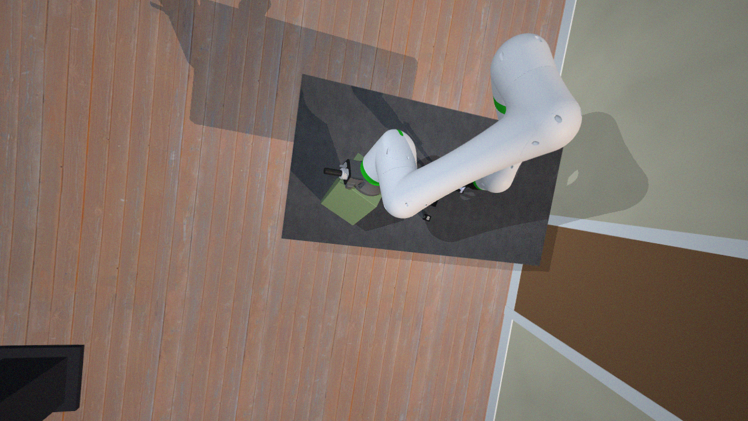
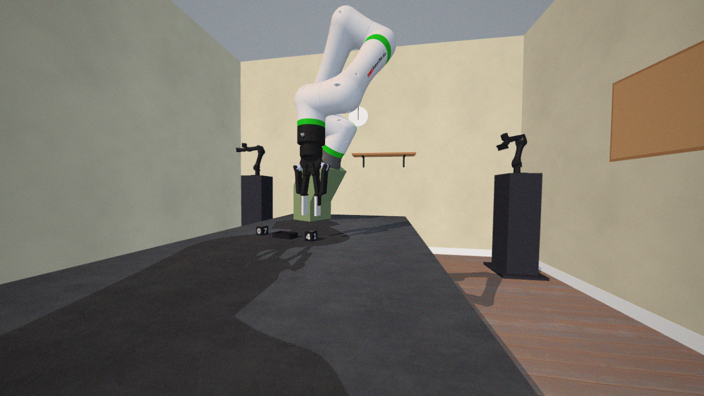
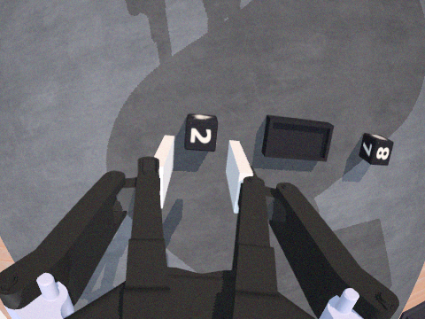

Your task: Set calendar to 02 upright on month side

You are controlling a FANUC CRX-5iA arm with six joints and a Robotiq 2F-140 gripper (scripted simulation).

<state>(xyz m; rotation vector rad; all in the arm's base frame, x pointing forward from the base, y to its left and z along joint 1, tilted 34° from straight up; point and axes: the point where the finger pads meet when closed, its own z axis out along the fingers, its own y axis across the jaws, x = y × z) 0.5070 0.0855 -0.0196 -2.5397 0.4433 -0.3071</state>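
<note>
Right now my hand is 100 mm above the black number cube. Also, from my hand: black tray (30 mm behind, 110 mm to the right, 110 mm below).
</note>
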